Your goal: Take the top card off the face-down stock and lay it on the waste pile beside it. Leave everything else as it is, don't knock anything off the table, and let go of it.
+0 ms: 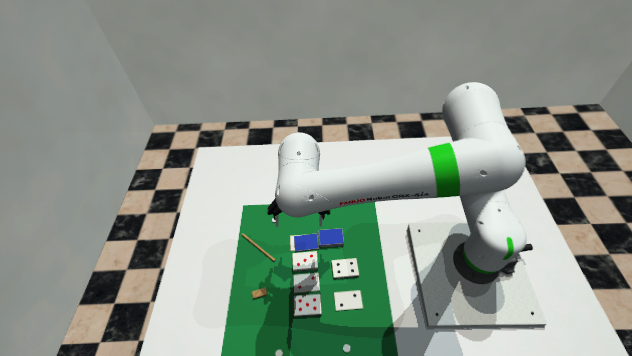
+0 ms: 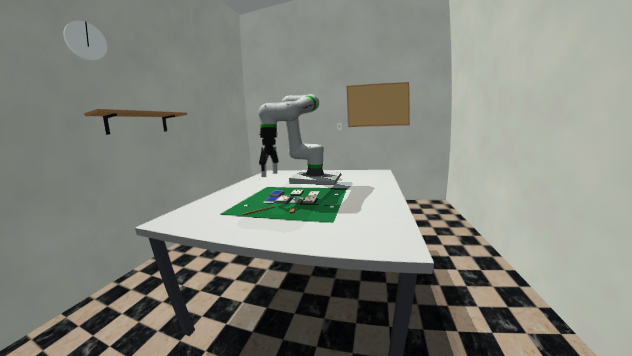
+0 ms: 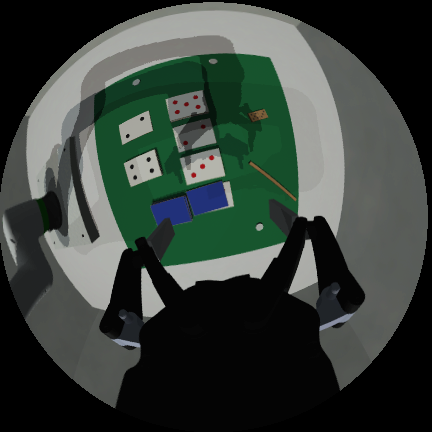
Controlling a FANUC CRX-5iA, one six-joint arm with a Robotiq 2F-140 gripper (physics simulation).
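Frame: origin at the arm's base, x ahead, y up, z right, level; millimetres.
Where they show: gripper, fingertip midpoint: [image 1: 299,223] [image 2: 269,175] [image 3: 219,217]; arm's base at its link origin: [image 1: 475,262] [image 2: 315,174] [image 3: 53,209].
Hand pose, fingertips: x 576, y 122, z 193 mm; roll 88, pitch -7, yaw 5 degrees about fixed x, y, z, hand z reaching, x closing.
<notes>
Each offset is from my fingertips to the top centre of the thing. Level surfaces: height alone.
The face-down stock @(dx -111, dy -136, dz +5 mm) [image 1: 331,237] [image 2: 277,192] [image 3: 171,210] is a blue-backed pile on the green mat. A blue-backed card @(dx -15, dy -148, dz +6 mm) [image 1: 306,242] [image 3: 207,198] lies flat on the waste pile @(dx +0, dy -151, dz +10 mm) [image 1: 292,243] [image 3: 230,195] beside it, shifted toward the stock, so a white strip of the pile shows at the side away from the stock. The blue card's edge is close to the stock; I cannot tell whether they touch. My gripper [image 1: 299,222] [image 2: 269,173] [image 3: 219,217] is wide open and empty, and hangs above the table, clear of both piles.
Three red-dotted white piles @(dx -1, dy -139, dz -70 mm) [image 1: 305,261] @(dx +6, dy -151, dz -149 mm) [image 1: 306,283] @(dx +13, dy -142, dz -227 mm) [image 1: 307,305] stand in a row beside two black-dotted ones @(dx -137, dy -142, dz -122 mm) [image 1: 345,268] @(dx -123, dy -151, dz -234 mm) [image 1: 348,300]. A wooden stick @(dx +165, dy -147, dz +21 mm) [image 1: 258,247] [image 3: 272,180], a small brown block @(dx +169, dy -146, dz -157 mm) [image 1: 259,293] [image 3: 258,115] and white discs [image 1: 346,348] [image 3: 259,227] lie on the mat @(dy -154 mm) [image 1: 260,330].
</notes>
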